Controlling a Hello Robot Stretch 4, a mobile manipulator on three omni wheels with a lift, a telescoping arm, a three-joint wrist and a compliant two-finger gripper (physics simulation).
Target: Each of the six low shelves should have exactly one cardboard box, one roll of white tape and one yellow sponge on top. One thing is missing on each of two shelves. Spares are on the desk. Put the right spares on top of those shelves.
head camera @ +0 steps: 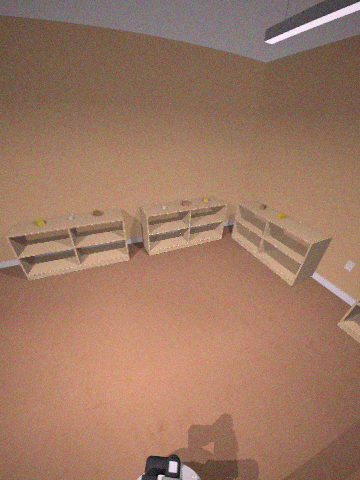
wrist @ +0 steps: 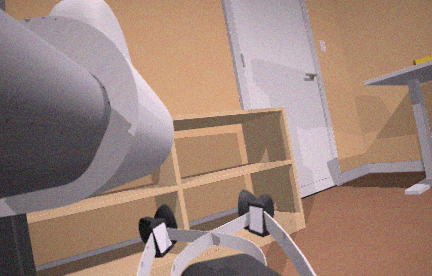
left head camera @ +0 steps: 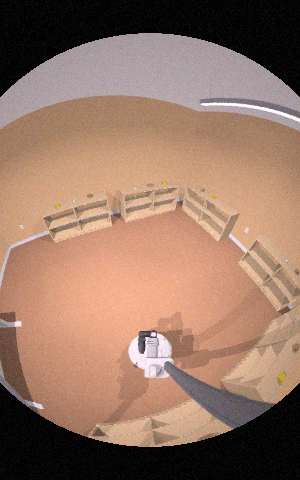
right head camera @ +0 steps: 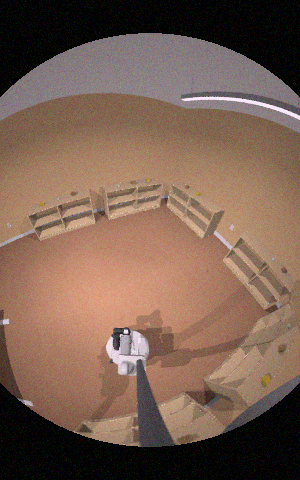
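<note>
My gripper [wrist: 206,213] is open and empty in the wrist view. In the head camera view, the left shelf [head camera: 111,215] bears a yellow sponge [head camera: 40,222], white tape [head camera: 71,218] and a box [head camera: 97,213]. The middle shelf [head camera: 189,227] bears tape [head camera: 164,207], a box [head camera: 185,203] and a sponge [head camera: 205,199]. The right shelf [head camera: 313,257] bears a box [head camera: 263,206] and a sponge [head camera: 281,216]; no tape shows there. A fourth shelf bears tape [right head camera: 273,259] and a box [right head camera: 284,270]. A fifth bears tape [right head camera: 288,326], a box [right head camera: 282,348] and a sponge [right head camera: 266,380].
A sixth shelf [wrist: 295,185] stands beside a white door [wrist: 280,50]. The desk [wrist: 395,77] is at the right of the wrist view, with a yellow object [wrist: 423,61] on it. My mast [right head camera: 147,405] hides part of the lower right head view.
</note>
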